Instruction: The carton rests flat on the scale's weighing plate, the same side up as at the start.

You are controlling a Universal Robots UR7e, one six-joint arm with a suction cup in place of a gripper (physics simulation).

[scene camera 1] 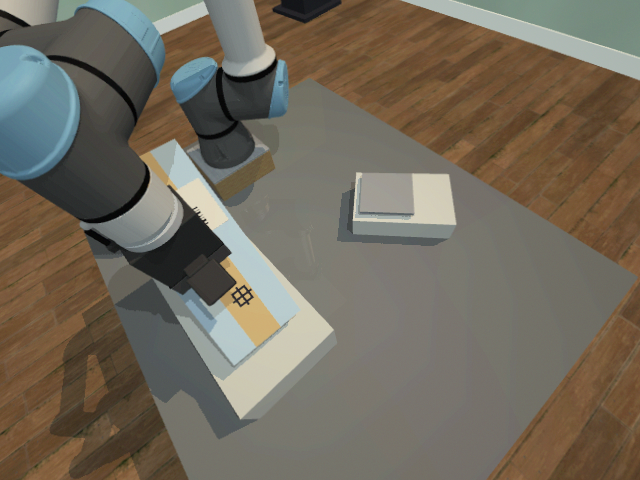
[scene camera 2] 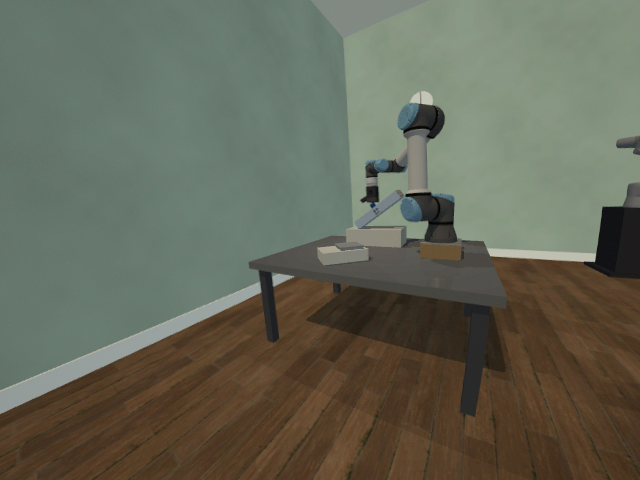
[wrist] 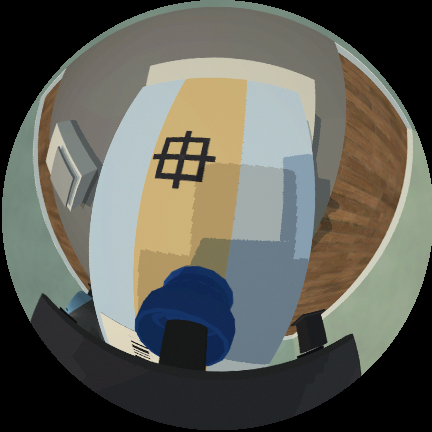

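Where they show: hand at its tool point: [wrist: 193,276]; arm's base at its link origin: [scene camera 1: 229,149] [scene camera 2: 440,240].
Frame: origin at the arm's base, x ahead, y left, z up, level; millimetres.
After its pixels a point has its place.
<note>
The carton [scene camera 1: 263,289] @(x 468, y -202, z 114 mm) [scene camera 2: 385,205] @(x 309, y -162, z 180 mm) [wrist: 200,115] @(x 481, y -239, z 107 mm) is light blue with an orange stripe, a black grid mark and a cream label. It hangs steeply tilted from my blue suction cup [scene camera 2: 372,205] [wrist: 192,295], its label end raised towards the robot's base. Its lower end is at the top of a cream block [scene camera 1: 294,351] @(x 553, y -230, z 32 mm) [scene camera 2: 376,236] @(x 366, y -149, z -11 mm) [wrist: 225,67] @(x 555, y -249, z 32 mm); whether they touch is unclear. The black tool hides the cup in scene camera 1. The white scale [scene camera 1: 434,198] @(x 520, y 236, z -18 mm) [scene camera 2: 342,255] @(x 427, y 263, z -37 mm) stands apart, with its grey weighing plate [scene camera 1: 386,193] @(x 434, y 163, z -2 mm) [scene camera 2: 349,245] @(x 417, y 191, z -2 mm) [wrist: 63,175] @(x 434, y 133, z -2 mm) uncovered.
The robot's base stands on a wooden block [scene camera 1: 245,175] @(x 82, y -16, z -36 mm) [scene camera 2: 440,251] @(x -3, y 84, z -37 mm) behind the cream block, near the carton's raised end. All stand on a grey table [scene camera 1: 413,335] @(x 675, y -37, z -76 mm) [scene camera 2: 403,273] @(x 132, y 338, z -76 mm). A black pedestal [scene camera 2: 617,240] stands on the floor away from the table.
</note>
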